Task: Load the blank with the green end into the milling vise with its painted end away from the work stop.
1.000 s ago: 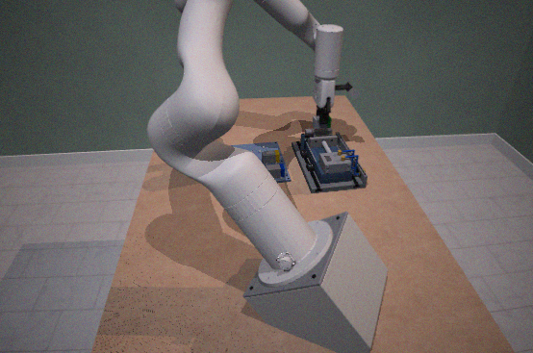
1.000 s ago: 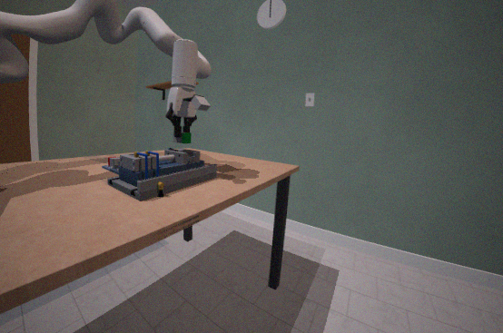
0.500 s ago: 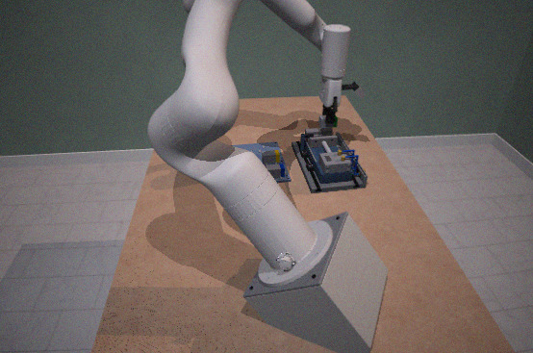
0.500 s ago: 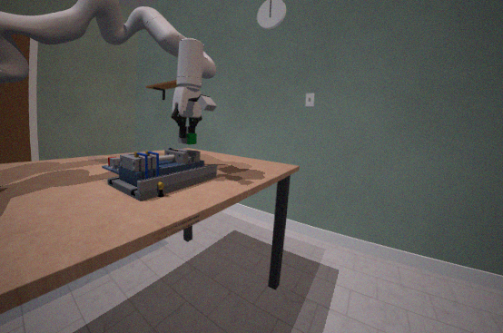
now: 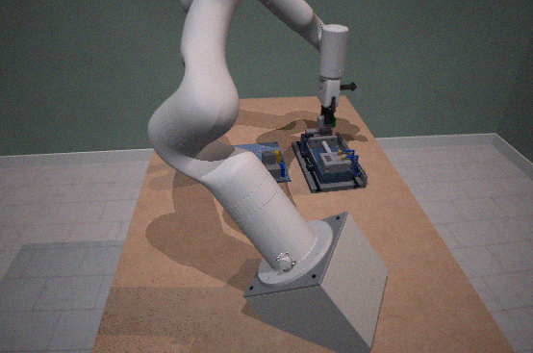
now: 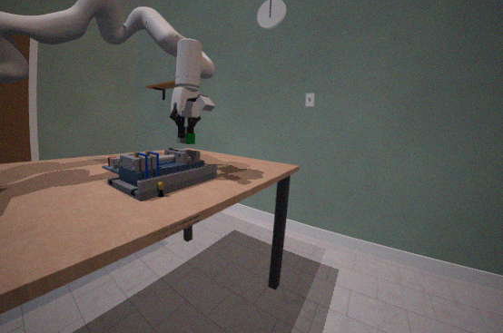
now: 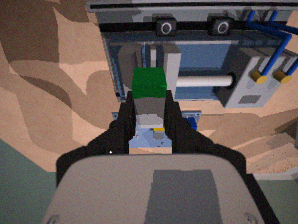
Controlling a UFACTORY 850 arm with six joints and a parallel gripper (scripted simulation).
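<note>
The pale rod is 90 mm behind my hand, 10 mm to the right of it and 90 mm below it. The rest, counted from my hand: green-ended blank (20 mm below); blue-ended blank (170 mm behind, 170 mm to the left, 140 mm below); yellow-ended blank (80 mm behind, 190 mm to the left, 140 mm below).
</note>
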